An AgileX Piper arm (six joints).
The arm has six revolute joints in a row. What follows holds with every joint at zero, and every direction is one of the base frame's.
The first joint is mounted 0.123 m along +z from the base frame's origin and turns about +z.
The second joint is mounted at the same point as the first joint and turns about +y.
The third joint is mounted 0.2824 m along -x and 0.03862 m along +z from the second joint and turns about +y.
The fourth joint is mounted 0.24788 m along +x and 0.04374 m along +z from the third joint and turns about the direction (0.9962, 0, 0.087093).
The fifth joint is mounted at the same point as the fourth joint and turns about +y.
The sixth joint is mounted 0.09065 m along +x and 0.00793 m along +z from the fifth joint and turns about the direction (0.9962, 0, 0.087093).
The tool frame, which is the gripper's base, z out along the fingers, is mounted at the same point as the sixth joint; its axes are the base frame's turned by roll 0, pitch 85.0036 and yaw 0 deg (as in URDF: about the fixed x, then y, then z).
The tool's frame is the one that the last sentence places.
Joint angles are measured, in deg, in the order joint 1, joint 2, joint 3, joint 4, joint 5, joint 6. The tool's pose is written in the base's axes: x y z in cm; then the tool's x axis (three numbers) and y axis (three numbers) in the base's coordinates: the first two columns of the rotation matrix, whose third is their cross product. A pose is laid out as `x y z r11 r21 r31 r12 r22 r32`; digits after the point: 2 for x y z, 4 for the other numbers.
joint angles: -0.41 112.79 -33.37 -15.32 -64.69 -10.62
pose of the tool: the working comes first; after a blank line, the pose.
Where each joint sits with the arm in this pose, in the base's axes (m; each line is computed from the numbers above, not from the rounded line before):
joint 1: 0.0000 0.0000 0.1230
joint 2: 0.0000 0.0000 0.1230
joint 3: 0.1450 -0.0010 0.3684
joint 4: 0.2335 -0.0017 0.1328
joint 5: 0.2335 -0.0017 0.1328
joint 6: 0.3205 0.0194 0.1166
the tool: 0.3205 0.0194 0.1166

32.05 1.94 11.66 -0.1069 -0.2880 -0.9516 -0.2720 0.9291 -0.2506
